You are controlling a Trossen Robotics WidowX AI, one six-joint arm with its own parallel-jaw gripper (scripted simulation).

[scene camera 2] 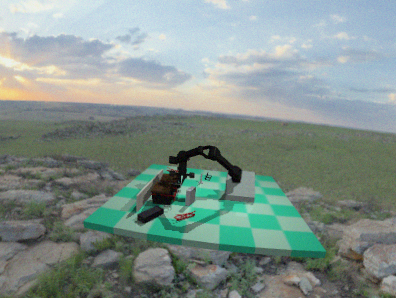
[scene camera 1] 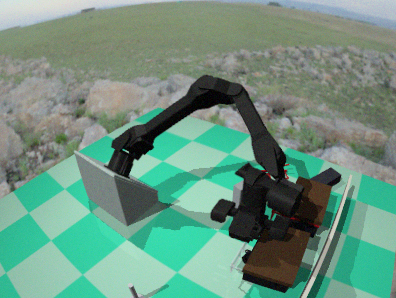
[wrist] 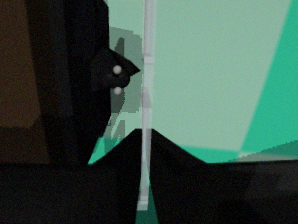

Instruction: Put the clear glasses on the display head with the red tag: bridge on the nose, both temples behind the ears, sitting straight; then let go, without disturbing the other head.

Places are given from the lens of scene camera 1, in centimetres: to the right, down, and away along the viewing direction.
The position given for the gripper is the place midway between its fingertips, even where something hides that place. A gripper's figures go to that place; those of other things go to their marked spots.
gripper point(scene camera 1: 247, 241): 12, 23, 67
brown-topped display head point(scene camera 1: 315, 197): 34, 14, 73
